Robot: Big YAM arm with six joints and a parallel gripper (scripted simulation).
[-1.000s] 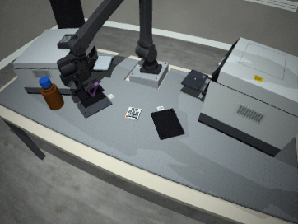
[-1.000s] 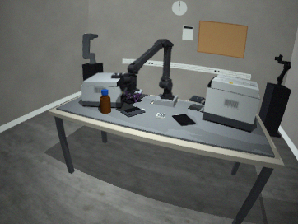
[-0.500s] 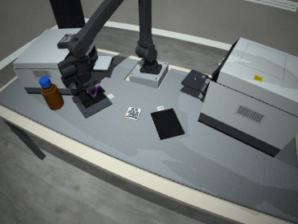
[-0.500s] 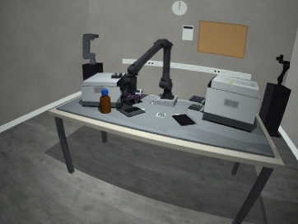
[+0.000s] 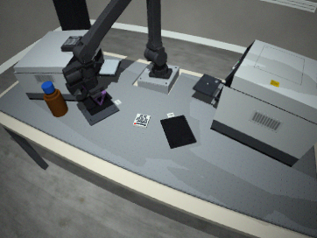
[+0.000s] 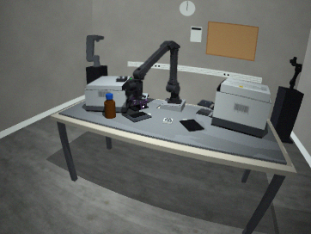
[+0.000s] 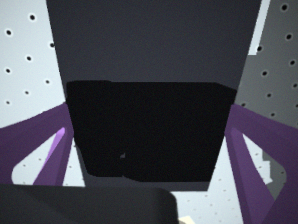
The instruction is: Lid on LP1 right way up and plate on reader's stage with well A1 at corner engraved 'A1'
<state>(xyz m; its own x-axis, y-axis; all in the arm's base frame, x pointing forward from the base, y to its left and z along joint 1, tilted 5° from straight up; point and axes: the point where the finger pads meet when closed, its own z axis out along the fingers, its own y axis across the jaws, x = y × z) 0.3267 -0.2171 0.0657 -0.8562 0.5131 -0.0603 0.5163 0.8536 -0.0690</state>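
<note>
The LP1 pad is 8 cm below my hand. Round my hand: label: 8 cm below, 8 cm behind, 6 cm to the left; then lidded plate: right at my hand; then brown capped bottle: 21 cm to the right, 7 cm ahead, 3 cm above.
</note>
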